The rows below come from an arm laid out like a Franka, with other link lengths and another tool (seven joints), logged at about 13 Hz.
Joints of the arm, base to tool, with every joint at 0 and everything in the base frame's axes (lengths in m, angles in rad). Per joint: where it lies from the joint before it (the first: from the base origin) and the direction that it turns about. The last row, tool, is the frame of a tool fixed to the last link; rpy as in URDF.
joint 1: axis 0 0 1 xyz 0 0 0.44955
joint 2: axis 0 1 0 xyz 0 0 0
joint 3: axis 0 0 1 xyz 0 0 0.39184
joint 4: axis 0 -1 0 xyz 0.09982 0 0
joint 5: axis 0 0 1 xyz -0.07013 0 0.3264
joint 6: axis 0 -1 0 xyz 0 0 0
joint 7: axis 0 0 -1 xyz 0.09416 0 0
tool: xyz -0.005 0.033 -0.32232 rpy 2.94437 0 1.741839
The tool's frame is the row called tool.
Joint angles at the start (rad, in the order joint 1, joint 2, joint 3, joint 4, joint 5, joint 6, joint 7):
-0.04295, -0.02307, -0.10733, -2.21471, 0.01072, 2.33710, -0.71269
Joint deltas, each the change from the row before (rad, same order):
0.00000, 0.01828, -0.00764, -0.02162, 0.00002, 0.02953, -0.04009
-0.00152, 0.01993, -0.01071, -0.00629, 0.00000, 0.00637, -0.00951
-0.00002, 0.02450, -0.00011, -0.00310, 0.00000, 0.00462, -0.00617
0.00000, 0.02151, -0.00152, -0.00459, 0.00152, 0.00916, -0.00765
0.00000, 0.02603, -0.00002, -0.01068, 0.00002, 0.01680, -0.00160
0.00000, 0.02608, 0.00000, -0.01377, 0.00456, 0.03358, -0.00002
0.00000, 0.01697, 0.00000, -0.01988, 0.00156, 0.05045, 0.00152
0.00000, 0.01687, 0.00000, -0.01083, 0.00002, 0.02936, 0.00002
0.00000, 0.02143, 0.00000, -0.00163, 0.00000, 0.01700, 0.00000
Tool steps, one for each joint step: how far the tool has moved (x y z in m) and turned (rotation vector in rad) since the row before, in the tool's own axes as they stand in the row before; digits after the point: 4 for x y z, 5 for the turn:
0.0000, -0.0096, 0.0130, 0.00886, 0.01222, -0.03065
-0.0011, -0.0098, 0.0098, 0.01506, 0.01245, 0.00504
0.0025, -0.0051, 0.0120, 0.01613, 0.01730, -0.00291
0.0014, -0.0045, 0.0108, 0.01149, 0.01311, -0.00268
0.0028, -0.0056, 0.0145, 0.01439, 0.01395, 0.00103
0.0003, -0.0029, 0.0149, 0.00408, 0.00376, 0.00410
-0.0026, -0.0007, 0.0115, -0.00670, -0.01245, 0.00033
-0.0007, -0.0019, 0.0096, 0.00096, -0.00286, -0.00067
-0.0007, -0.0020, 0.0098, 0.00585, 0.00301, 0.00025

